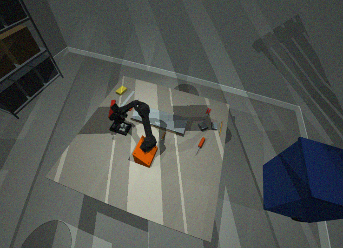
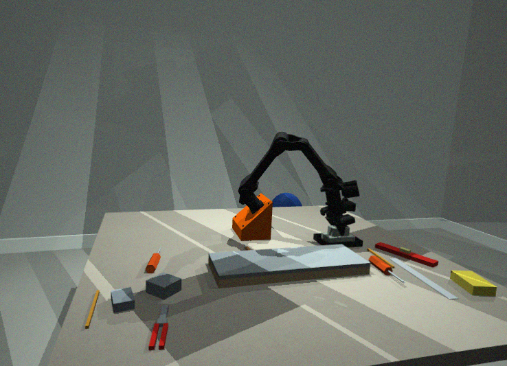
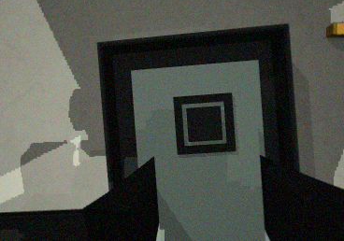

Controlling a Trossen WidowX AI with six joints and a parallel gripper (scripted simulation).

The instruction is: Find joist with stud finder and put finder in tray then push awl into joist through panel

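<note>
Right now the stud finder is 1 cm to the left of my gripper tip and 2 cm above it. The rest, counted from my gripper tip: ruler 33 cm ahead, 14 cm to the left, 4 cm below; then black tray 1 cm to the right, 2 cm below; then red level 16 cm ahead, 20 cm to the left, 2 cm below.
</note>
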